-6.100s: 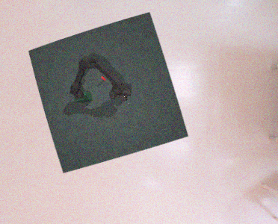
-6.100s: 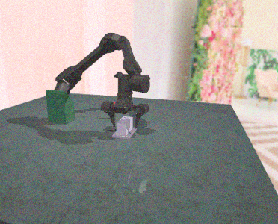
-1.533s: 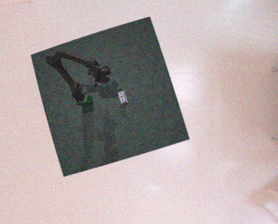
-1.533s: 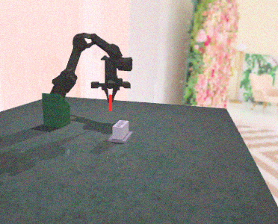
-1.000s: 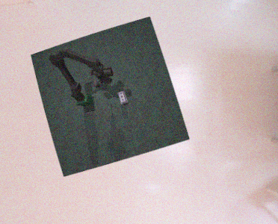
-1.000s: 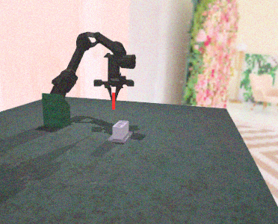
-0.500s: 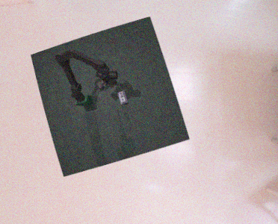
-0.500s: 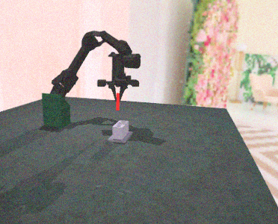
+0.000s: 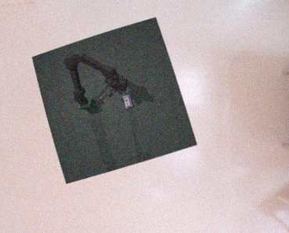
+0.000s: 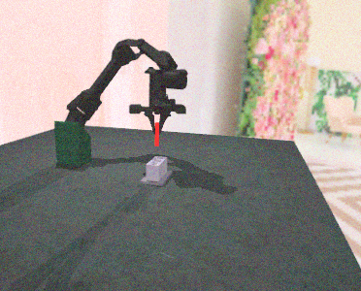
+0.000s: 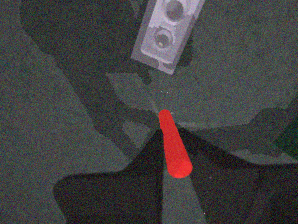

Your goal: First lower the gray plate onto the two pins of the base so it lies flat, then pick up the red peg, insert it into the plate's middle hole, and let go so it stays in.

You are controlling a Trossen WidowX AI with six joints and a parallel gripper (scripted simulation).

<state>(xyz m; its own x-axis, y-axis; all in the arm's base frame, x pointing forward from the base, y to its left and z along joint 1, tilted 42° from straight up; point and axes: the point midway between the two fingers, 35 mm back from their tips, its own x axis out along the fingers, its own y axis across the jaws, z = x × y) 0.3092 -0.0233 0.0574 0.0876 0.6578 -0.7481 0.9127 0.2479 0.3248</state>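
My gripper tip is 3 cm short of the gray plate, 11 cm to the left of it and 7 cm above it. The rest, counted from my gripper tip: base: 3 cm ahead, 10 cm to the right, 11 cm below; then red peg: right at my gripper tip.
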